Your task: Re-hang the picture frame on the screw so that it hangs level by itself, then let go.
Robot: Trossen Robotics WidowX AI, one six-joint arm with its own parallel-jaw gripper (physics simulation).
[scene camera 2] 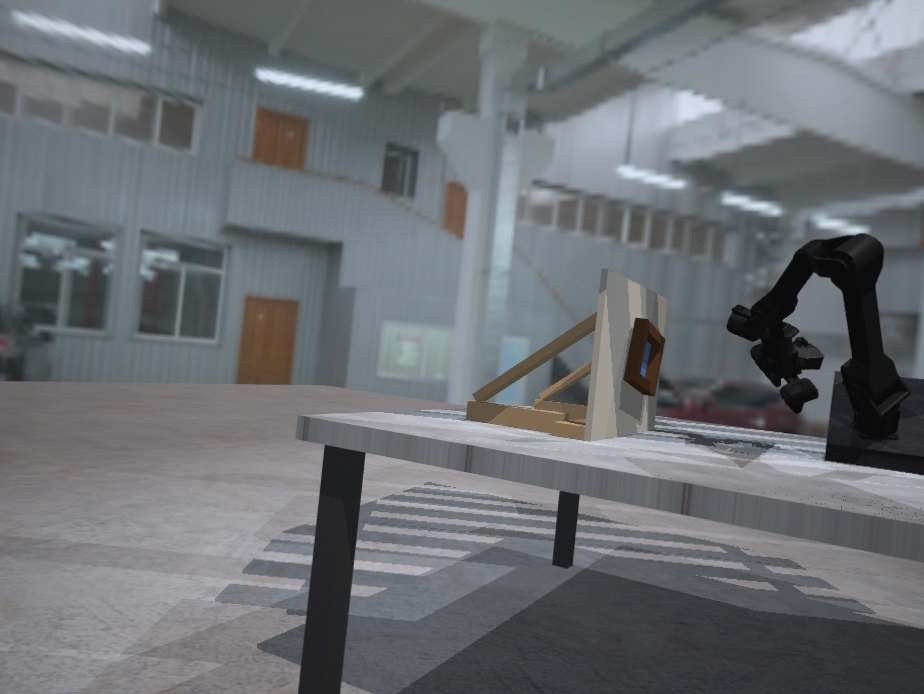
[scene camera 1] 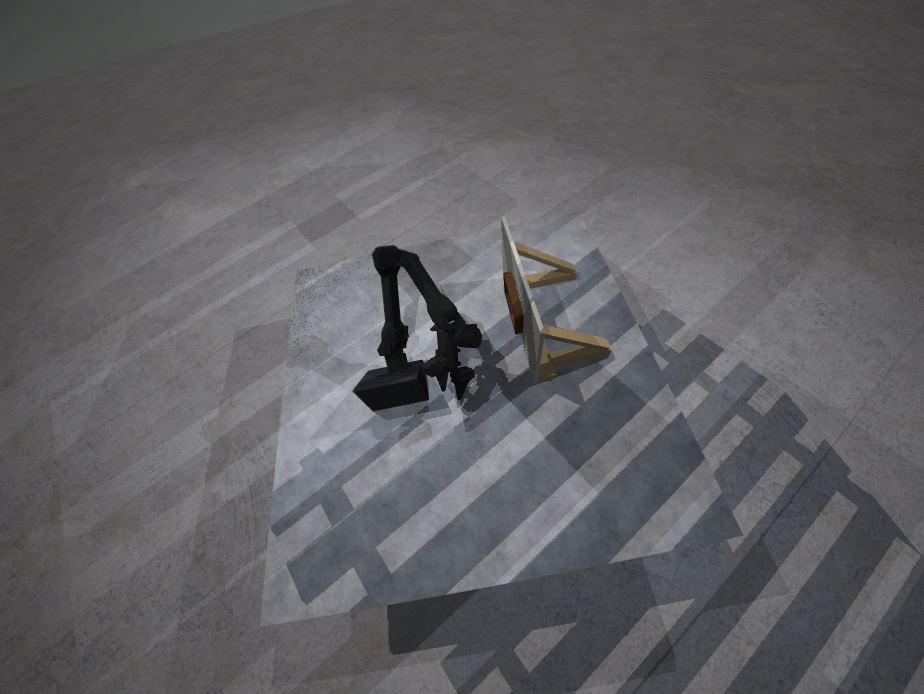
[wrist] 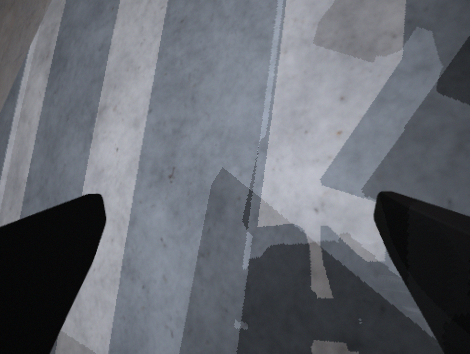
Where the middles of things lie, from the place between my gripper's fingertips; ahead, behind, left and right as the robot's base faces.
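Labels:
Hand: 220 mm right of the brown picture frame (scene camera 1: 510,291), 280 mm short of it, 50 mm below it. Counted from my hand: pale upright board (scene camera 2: 615,408), 230 mm to the left, 310 mm ahead, 50 mm above; wooden stand (scene camera 2: 567,420), 220 mm to the left, 440 mm ahead, 10 mm above.

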